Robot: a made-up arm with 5 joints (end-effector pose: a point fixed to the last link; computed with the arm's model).
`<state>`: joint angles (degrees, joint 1 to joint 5).
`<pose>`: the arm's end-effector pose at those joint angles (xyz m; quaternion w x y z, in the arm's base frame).
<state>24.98 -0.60 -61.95 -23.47 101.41</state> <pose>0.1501 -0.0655 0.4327 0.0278 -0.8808 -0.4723 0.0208</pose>
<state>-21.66 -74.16 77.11 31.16 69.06</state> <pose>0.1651 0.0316 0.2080 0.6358 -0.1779 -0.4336 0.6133</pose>
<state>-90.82 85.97 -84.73 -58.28 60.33</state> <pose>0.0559 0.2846 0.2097 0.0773 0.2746 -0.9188 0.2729</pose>
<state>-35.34 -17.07 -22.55 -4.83 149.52</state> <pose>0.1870 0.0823 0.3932 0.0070 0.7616 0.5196 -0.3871</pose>
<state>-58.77 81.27 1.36 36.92 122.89</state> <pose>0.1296 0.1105 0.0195 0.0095 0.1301 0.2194 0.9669</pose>
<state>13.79 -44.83 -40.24 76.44 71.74</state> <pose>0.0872 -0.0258 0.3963 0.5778 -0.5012 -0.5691 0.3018</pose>
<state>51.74 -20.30 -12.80 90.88 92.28</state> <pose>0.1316 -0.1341 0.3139 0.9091 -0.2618 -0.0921 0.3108</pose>
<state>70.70 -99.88 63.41 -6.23 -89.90</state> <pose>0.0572 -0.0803 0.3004 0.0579 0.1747 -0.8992 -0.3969</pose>
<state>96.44 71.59 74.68 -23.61 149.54</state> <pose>0.0282 -0.0154 0.0850 0.8686 0.2395 -0.1473 0.4079</pose>
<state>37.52 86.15 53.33 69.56 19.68</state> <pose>0.0441 -0.0182 0.1085 0.4990 0.3940 0.7665 -0.0908</pose>
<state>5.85 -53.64 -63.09 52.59 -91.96</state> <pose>-0.0100 -0.0094 0.4058 0.1429 0.6825 -0.6958 -0.1722</pose>
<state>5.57 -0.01 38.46 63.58 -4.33</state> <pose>0.2013 -0.0303 0.1630 0.9884 -0.0014 0.1048 -0.1099</pose>
